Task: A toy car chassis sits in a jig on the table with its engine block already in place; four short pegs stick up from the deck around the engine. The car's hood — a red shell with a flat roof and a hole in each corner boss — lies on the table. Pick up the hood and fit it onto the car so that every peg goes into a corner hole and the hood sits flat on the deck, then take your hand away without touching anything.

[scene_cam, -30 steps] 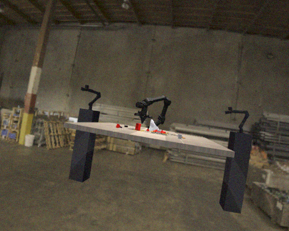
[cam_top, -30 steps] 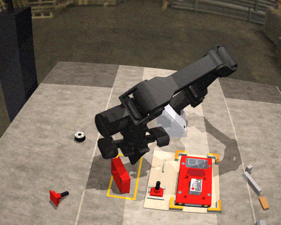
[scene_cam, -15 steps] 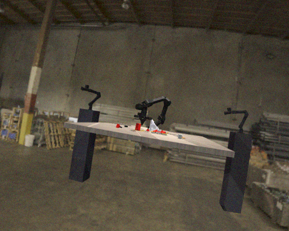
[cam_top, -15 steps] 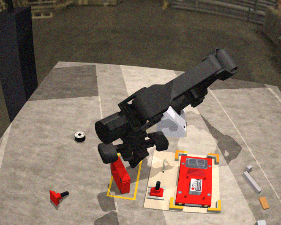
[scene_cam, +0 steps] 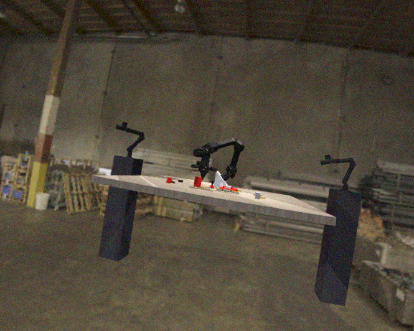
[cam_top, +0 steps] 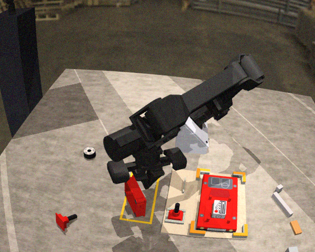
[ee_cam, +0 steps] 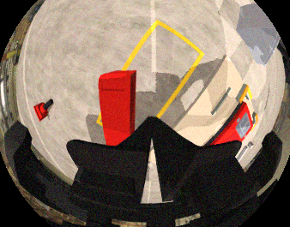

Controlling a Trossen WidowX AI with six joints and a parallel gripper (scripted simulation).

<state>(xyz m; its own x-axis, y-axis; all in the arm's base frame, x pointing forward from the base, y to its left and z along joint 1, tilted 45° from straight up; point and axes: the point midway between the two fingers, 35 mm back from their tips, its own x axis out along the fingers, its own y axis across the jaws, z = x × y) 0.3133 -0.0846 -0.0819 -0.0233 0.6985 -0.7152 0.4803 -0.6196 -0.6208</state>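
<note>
The red hood lies 20 mm ahead of my gripper tip, 20 mm to the right of it and 20 mm below it. Round my gripper tip: grey engine block: 30 mm ahead, 200 mm to the left, 30 mm below.
</note>
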